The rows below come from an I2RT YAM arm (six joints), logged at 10 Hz.
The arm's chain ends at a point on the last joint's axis. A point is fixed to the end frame.
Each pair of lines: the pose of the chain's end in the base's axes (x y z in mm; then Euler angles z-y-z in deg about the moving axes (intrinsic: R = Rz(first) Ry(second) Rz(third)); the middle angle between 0 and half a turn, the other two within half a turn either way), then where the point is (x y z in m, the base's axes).
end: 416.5 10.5 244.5 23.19 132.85 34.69
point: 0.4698 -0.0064 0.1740
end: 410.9 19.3 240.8 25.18 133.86 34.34
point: 0.4639 0.0037 0.1698
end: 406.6 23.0 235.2 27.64 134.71 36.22
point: 0.4581 0.0095 0.1627
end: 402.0 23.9 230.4 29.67 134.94 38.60
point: 0.4523 0.0125 0.1567
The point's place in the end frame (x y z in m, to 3 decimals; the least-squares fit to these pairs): -0.002 -0.043 0.079
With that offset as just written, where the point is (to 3 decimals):
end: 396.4 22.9 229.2 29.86 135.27 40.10
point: 0.446 0.012 0.155
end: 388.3 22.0 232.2 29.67 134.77 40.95
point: 0.437 0.011 0.158
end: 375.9 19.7 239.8 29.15 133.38 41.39
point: 0.426 0.009 0.166
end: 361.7 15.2 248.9 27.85 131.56 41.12
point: 0.414 0.005 0.176
